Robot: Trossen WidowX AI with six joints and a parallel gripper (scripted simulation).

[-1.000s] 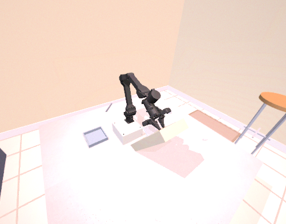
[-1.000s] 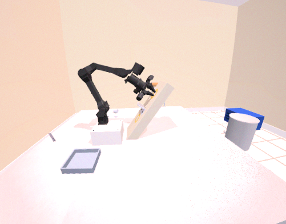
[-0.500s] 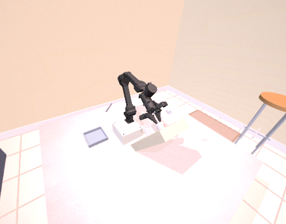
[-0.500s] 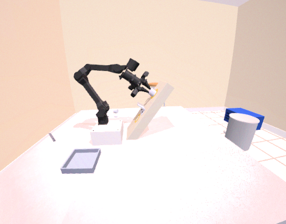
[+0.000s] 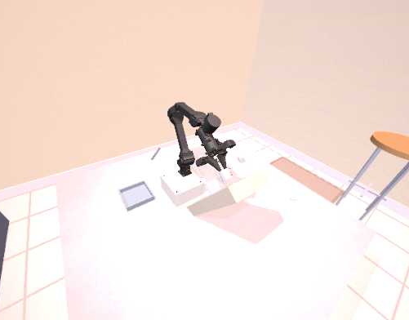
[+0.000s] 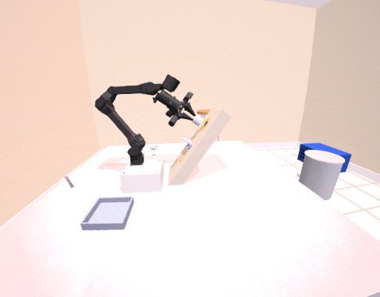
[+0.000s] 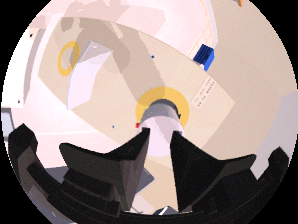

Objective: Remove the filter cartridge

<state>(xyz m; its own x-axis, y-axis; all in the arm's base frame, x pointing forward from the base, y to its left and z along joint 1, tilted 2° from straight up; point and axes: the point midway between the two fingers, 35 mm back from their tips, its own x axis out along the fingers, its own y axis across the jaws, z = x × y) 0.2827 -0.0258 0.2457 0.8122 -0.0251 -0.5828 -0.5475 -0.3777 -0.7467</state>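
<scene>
Now: gripper tip 10 mm short of the round filter cartridge and 10 mm above it. From my gripper tip the other things lie so: grey tray: 380 mm behind, 260 mm to the right, 310 mm below.
</scene>
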